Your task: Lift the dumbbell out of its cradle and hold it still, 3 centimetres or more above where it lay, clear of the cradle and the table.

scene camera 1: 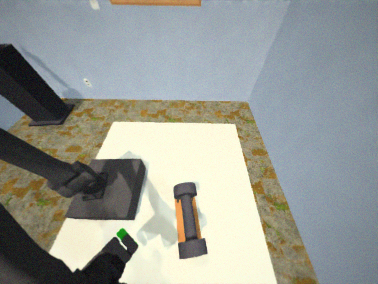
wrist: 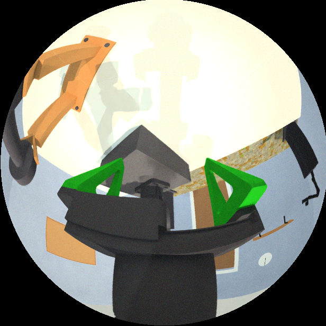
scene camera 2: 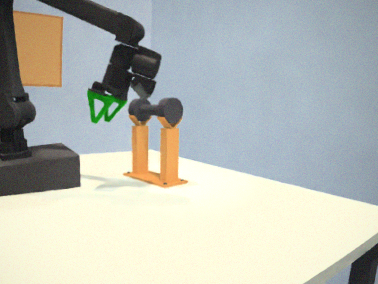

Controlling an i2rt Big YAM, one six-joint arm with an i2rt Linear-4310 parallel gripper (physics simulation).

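Pixels of known places: gripper, fingertip midpoint: (scene camera 1: 113, 253) (scene camera 2: 100, 122); arm's base at its link origin: (scene camera 1: 96, 186) (scene camera 2: 14, 155).
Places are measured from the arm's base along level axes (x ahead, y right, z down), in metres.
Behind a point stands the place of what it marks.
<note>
The dark grey dumbbell (scene camera 1: 189, 220) @[x 0.409, y 0.195, z -0.160 m] (scene camera 2: 172, 111) @[x 0.406, y 0.278, z -0.139 m] (wrist: 21, 167) lies level across the two tall posts of the orange cradle (scene camera 1: 180, 220) @[x 0.374, y 0.166, z 0.083 m] (scene camera 2: 169, 155) @[x 0.399, y 0.275, z -0.003 m] (wrist: 87, 75), with its handle between the posts. In the wrist view both are at the left edge, and only part of the dumbbell shows. My gripper (scene camera 1: 127, 238) (scene camera 2: 101, 120) @[x 0.180, y 0.252, z -0.109 m] (wrist: 163, 162) is open, with its green fingers apart and empty. It is off to the side of the dumbbell, left of it in both scene views, and the fingers do not touch it. In scene camera 2 the fingertips appear near dumbbell height.
The arm's dark base block (scene camera 1: 102, 205) @[x 0.051, y 0.088, z -0.001 m] (scene camera 2: 42, 167) @[x 0.053, y 0.132, z 0.020 m] (wrist: 150, 162) stands on the white table (scene camera 1: 215, 150) @[x 0.617, y -0.198, z 0.091 m] (scene camera 2: 225, 225) @[x 0.283, y 0.609, z 0.091 m] (wrist: 240, 75), left of the cradle in the scene views. A black post (scene camera 1: 37, 87) stands on the floor at the far left. Blue walls rise behind.
</note>
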